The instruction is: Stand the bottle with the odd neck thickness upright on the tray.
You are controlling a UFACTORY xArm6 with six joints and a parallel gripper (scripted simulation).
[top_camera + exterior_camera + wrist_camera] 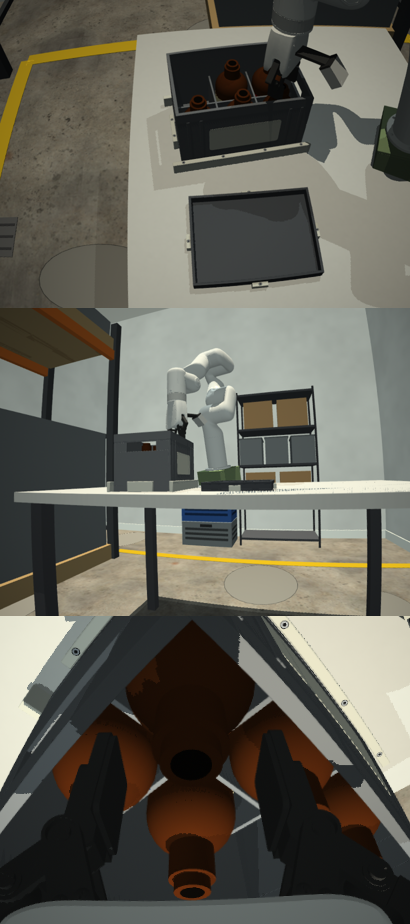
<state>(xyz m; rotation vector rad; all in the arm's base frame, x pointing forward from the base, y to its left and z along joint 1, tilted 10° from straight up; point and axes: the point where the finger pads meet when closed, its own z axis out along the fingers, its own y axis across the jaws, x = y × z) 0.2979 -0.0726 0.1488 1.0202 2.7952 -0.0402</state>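
Right now my hand is 9 cm above the glass bottle, 8 cm to the left of it and 1 cm short of it. From my hand the other things lie so: dark tray (25 cm to the left, 16 cm below, 9 cm ahead); dark crate (9 cm below, 9 cm ahead, 3 cm to the right).
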